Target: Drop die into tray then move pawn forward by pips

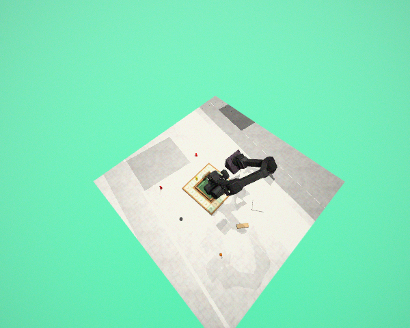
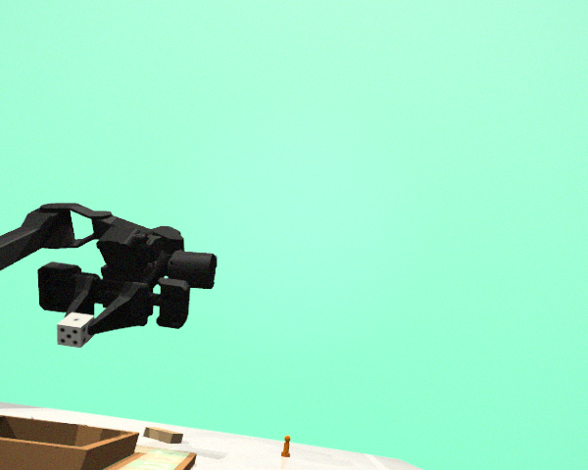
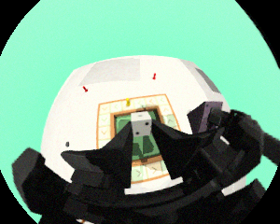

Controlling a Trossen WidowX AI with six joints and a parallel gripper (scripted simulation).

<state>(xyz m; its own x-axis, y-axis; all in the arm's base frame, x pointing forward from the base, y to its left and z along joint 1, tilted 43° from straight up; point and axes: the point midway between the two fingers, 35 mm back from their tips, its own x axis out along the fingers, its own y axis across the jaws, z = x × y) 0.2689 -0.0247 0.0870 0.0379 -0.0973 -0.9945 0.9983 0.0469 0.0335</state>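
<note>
My gripper tip is now right at the die. Round my gripper tip: green dice tray 12 cm below; tan block 34 cm to the left, 12 cm below, 2 cm ahead; white square outline 32 cm to the left, 16 cm behind, 12 cm below.
</note>
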